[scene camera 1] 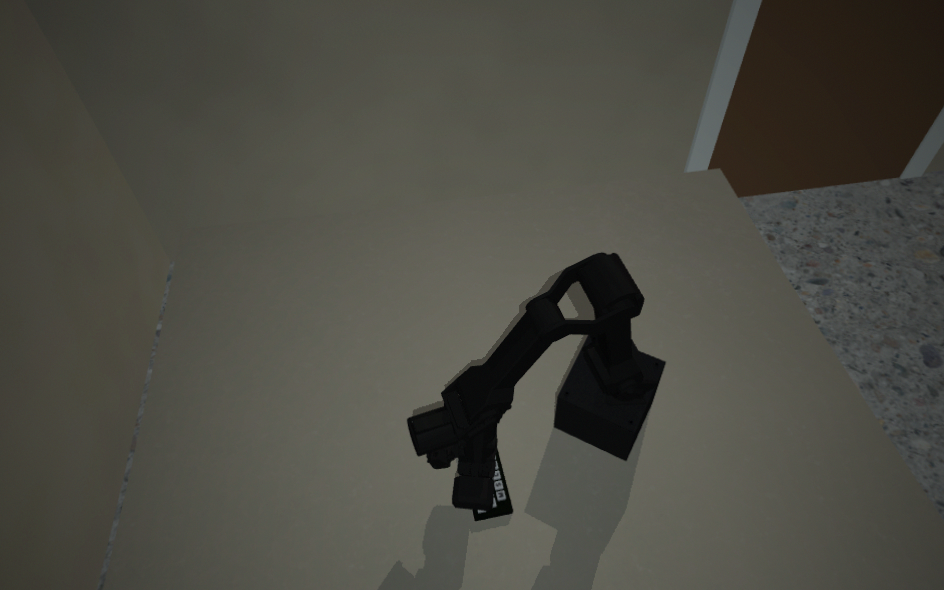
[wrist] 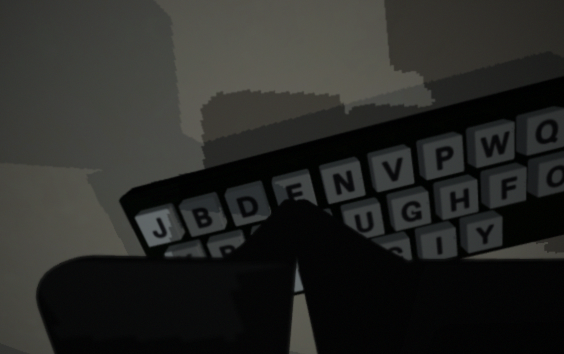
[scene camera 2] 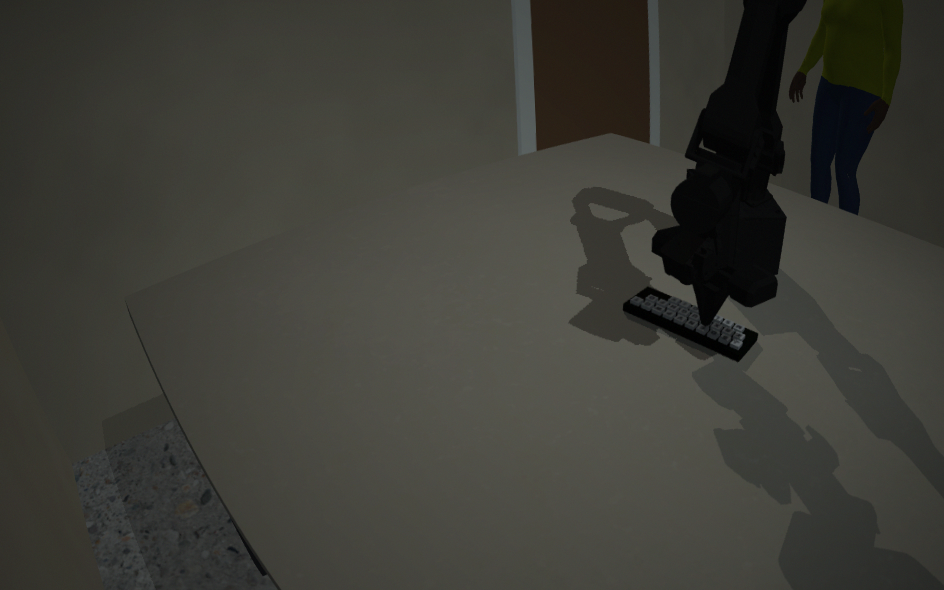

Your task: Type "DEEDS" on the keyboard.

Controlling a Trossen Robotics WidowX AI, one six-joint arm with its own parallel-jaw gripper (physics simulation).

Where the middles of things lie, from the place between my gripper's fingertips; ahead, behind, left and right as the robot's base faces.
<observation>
The e key (wrist: 297,185) lies 1 cm below my hand and 1 cm ahead of it. The rest, counted from my hand: d key (wrist: 248,203) (2 cm to the left, 1 cm below); black keyboard (scene camera 2: 649,304) (3 cm to the right, 1 cm below, 1 cm behind).
</observation>
